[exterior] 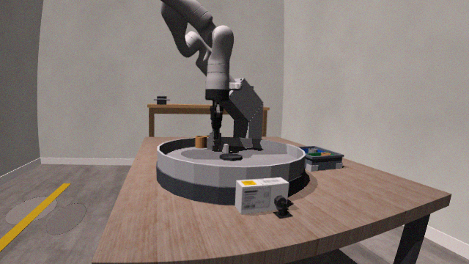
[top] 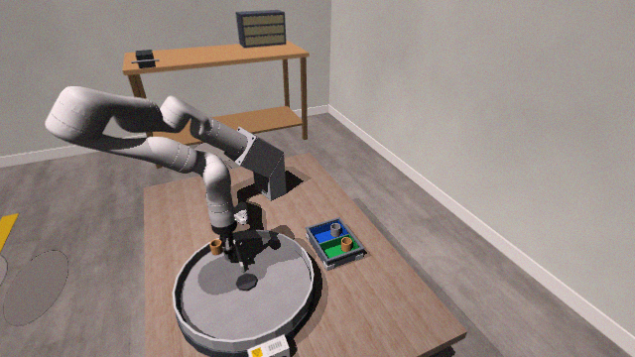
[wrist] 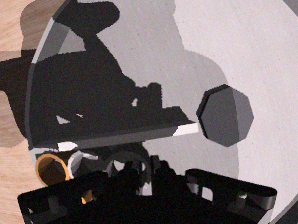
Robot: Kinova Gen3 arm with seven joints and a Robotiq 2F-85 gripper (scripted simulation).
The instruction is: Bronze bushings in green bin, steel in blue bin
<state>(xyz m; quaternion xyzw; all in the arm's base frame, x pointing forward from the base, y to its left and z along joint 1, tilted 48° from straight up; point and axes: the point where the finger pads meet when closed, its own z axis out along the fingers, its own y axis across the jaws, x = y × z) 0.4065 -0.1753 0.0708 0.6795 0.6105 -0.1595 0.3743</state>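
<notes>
The tray is 50 mm ahead of my hand, 370 mm to the left of it and 90 mm below it. From my hand the other things lie so: turntable (90 mm ahead, 20 mm to the left, 60 mm below).
</notes>
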